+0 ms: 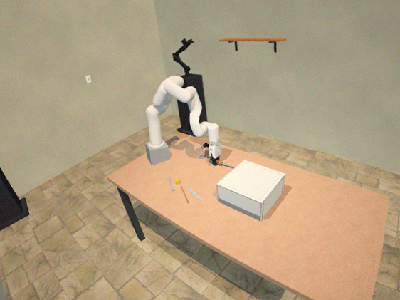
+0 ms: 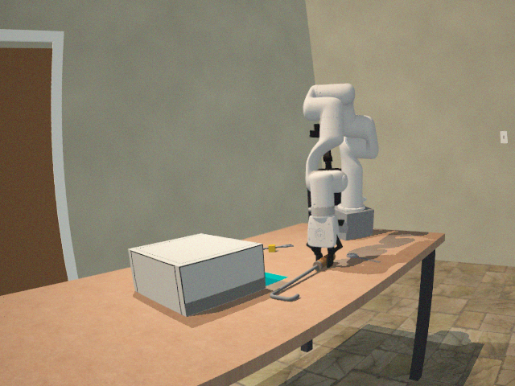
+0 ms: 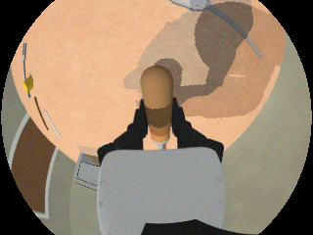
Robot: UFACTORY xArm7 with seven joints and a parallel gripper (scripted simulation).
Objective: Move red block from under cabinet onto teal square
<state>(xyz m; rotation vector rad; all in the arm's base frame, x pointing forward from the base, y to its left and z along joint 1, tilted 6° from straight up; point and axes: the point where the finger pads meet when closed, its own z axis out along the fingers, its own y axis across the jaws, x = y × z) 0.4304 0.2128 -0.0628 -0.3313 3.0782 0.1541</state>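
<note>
Now: the yellow cube 5 cm behind my hand, 32 cm to the right of it and 1 cm below it. The rest, counted from my hand: teal square (20 cm ahead, 7 cm to the right, 2 cm below); then spoon (15 cm behind, 3 cm to the left, 2 cm below); then long tool (12 cm ahead, 6 cm to the left, 1 cm below).
</note>
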